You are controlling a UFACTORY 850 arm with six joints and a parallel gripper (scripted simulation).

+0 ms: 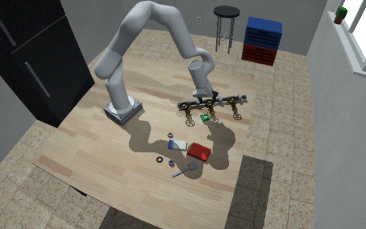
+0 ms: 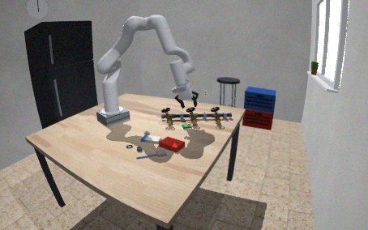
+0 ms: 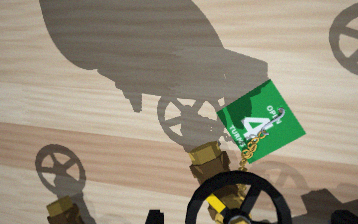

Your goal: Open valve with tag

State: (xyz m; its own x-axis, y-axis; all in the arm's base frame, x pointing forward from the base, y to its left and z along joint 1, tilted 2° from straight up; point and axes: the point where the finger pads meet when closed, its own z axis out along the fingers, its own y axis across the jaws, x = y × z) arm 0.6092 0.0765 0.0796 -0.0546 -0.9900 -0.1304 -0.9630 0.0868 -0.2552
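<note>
My hand is 2 cm past the green tag, 4 cm to the left of it and 13 cm above it. Round my hand: grey scraper 5 cm behind, 44 cm to the right, 13 cm below; red box 32 cm to the right, 12 cm below; white block 14 cm behind, 29 cm to the right, 13 cm below.
</note>
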